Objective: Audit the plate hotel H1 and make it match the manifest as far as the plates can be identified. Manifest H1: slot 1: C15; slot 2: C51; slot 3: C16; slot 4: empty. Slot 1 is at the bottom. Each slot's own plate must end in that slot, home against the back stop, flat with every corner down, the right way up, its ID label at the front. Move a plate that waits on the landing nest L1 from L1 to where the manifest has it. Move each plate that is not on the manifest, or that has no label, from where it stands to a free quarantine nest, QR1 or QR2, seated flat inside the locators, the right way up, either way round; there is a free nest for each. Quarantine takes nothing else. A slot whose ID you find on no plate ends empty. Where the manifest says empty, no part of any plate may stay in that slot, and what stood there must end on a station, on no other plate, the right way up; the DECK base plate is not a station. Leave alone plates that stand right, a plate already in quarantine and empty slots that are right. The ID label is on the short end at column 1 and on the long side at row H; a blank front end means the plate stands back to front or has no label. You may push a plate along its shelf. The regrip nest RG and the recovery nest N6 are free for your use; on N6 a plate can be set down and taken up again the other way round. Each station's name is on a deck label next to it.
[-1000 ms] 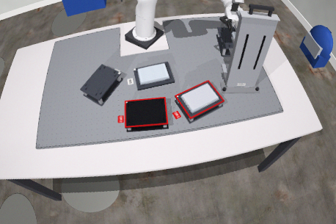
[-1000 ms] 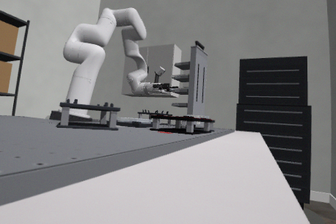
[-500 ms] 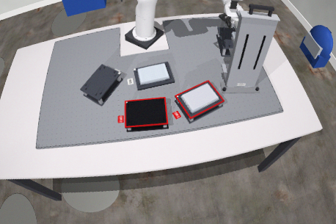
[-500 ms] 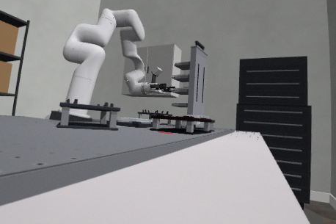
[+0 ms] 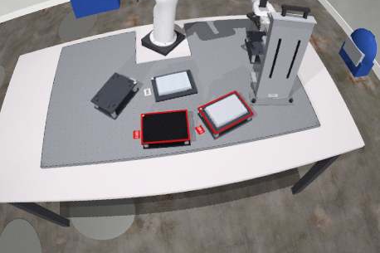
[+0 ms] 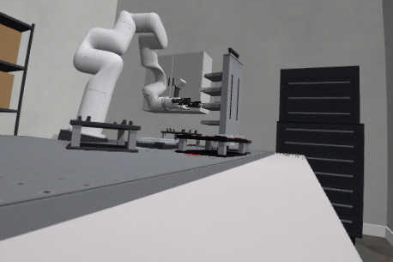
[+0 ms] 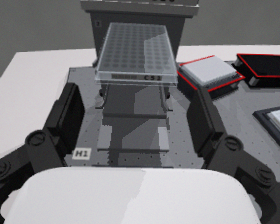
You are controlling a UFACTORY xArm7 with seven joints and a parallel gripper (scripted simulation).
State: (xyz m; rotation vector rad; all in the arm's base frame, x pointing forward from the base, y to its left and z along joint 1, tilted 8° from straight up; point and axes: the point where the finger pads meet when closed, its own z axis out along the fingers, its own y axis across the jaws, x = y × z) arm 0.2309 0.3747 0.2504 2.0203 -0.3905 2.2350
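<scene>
The plate labelled C16 lies 11 cm ahead of my hand, 6 cm above it and 3 cm to the right of it. The rest, counted from my hand: RG label 21 cm below, 16 cm behind, 4 cm to the left; then H1 label 21 cm below, 9 cm ahead, 8 cm to the left; then white plate 26 cm to the right, 23 cm ahead, 16 cm below.
</scene>
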